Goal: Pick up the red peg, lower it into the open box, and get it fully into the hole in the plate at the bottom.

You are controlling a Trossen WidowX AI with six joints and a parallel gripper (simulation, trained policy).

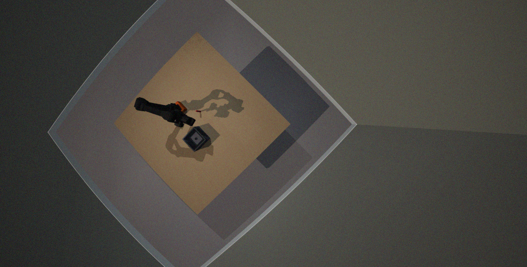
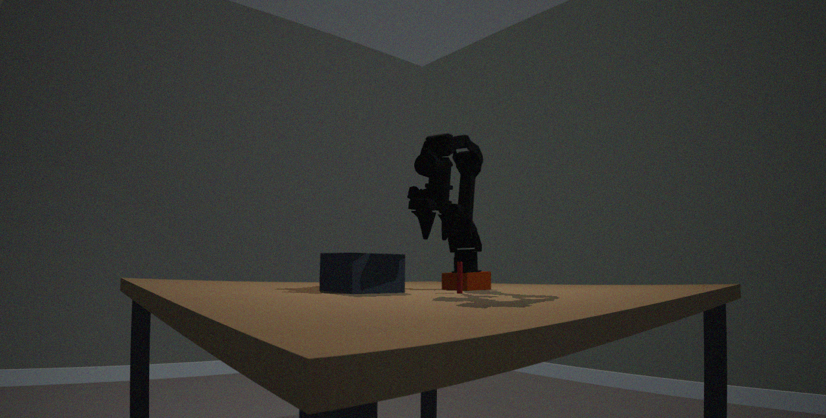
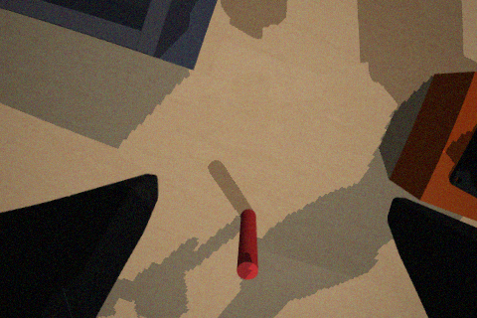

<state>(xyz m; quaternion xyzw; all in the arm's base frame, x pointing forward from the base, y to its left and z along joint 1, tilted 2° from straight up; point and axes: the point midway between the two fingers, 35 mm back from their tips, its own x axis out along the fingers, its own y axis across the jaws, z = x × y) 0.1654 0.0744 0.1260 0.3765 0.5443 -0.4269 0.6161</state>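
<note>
My gripper tip is now 10 cm above the red peg, 7 cm to the right of it and 2 cm past it. Round my gripper tip: dark blue box 16 cm ahead, 11 cm below, 10 cm to the right; then light grey plate 16 cm ahead, 10 cm to the right, 9 cm below.
</note>
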